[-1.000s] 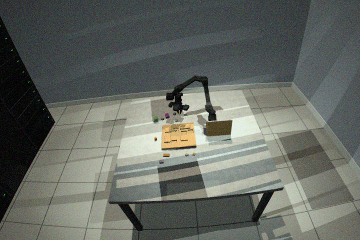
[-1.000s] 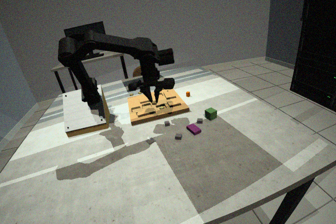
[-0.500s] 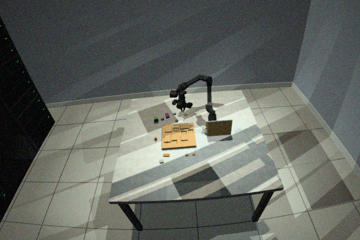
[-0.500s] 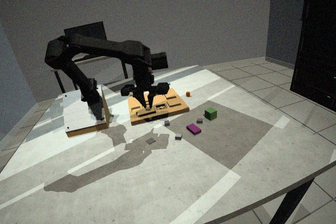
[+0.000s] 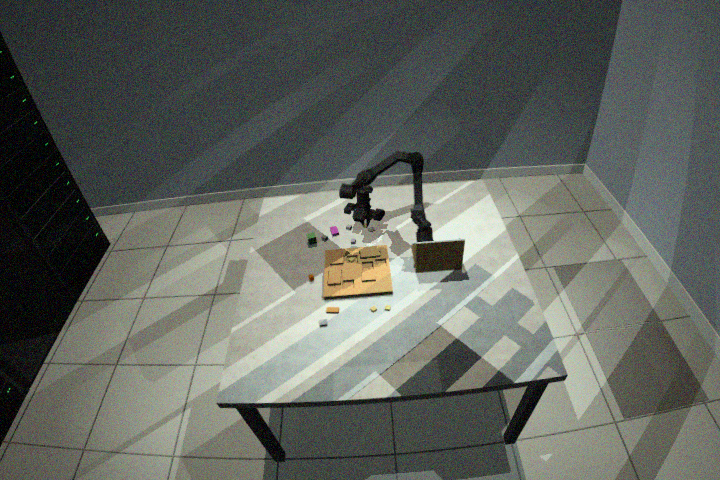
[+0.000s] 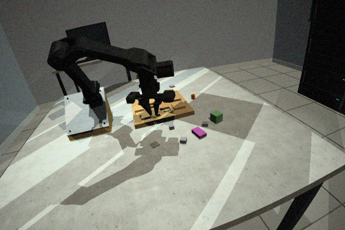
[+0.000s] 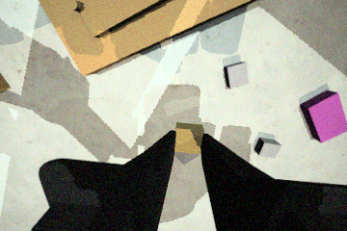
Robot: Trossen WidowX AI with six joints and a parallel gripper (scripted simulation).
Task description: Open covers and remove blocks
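Now: the tan puzzle board 20 cm to the left of my gripper tip, 7 cm below it and 7 cm ahead of it. The rest, counted from my gripper tip: magenta block (16 cm ahead, 9 cm to the right, 8 cm below); then green cube (27 cm ahead, 7 cm below, 3 cm to the right); then orange cylinder (27 cm ahead, 23 cm to the left, 8 cm below).
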